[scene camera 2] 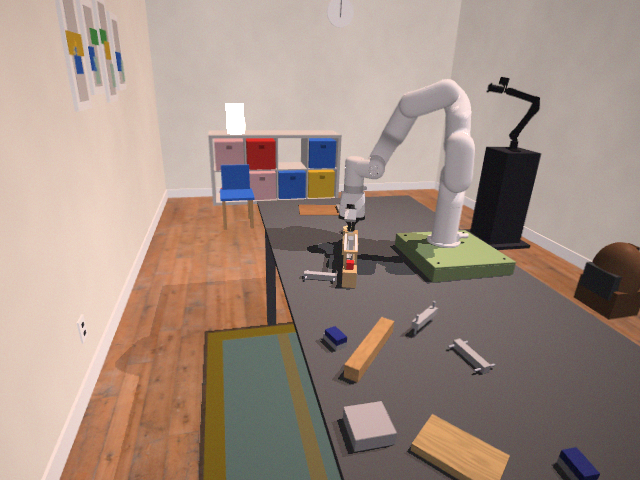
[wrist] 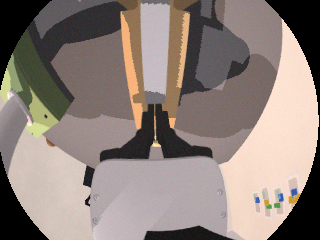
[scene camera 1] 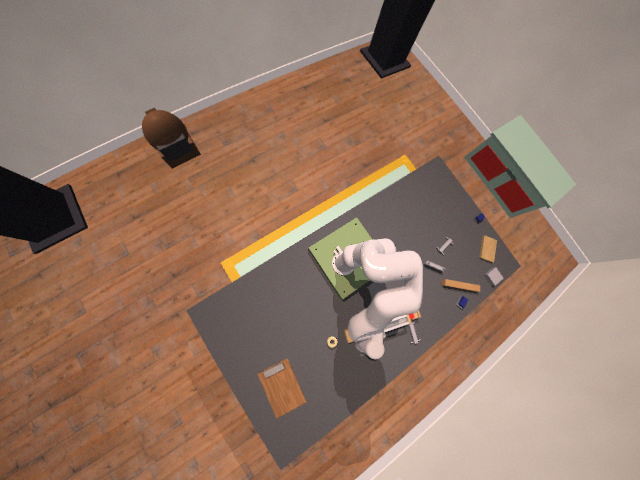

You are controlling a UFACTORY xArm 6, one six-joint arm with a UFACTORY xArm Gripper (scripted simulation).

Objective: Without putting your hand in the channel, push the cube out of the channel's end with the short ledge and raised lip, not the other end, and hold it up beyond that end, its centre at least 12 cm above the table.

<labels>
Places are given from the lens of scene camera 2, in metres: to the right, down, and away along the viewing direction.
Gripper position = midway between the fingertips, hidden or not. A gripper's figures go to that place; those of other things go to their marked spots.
my gripper [scene camera 2: 350,232]: 0.12, -0.03, 1.61
grey block [scene camera 2: 368,425]: 0.09, 0.35, 0.74
</labels>
